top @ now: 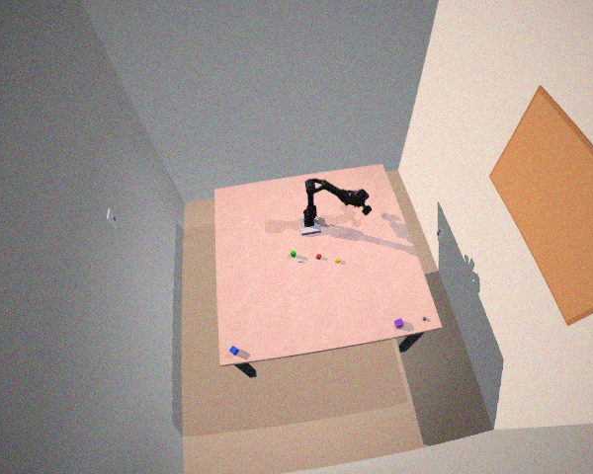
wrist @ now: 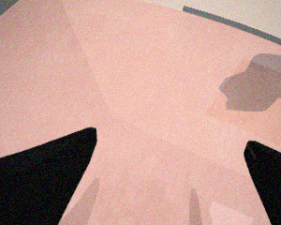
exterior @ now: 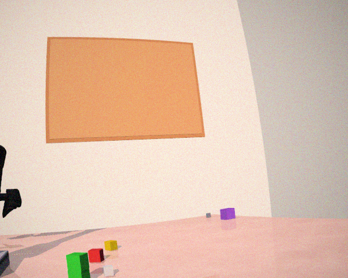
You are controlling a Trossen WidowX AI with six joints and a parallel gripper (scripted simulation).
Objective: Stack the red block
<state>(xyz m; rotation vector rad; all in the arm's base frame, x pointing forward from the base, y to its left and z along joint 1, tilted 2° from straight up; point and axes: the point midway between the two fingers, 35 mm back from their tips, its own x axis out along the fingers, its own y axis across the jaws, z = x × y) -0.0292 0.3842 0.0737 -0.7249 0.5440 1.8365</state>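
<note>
Right now the red block is 30 cm ahead of my gripper tip, 38 cm to the right of it and 7 cm below it. Also, from my gripper tip: yellow block: 35 cm ahead, 27 cm to the right, 7 cm below; then purple block: 82 cm ahead, 6 cm below; then small white block: 31 cm ahead, 51 cm to the right, 7 cm below.
</note>
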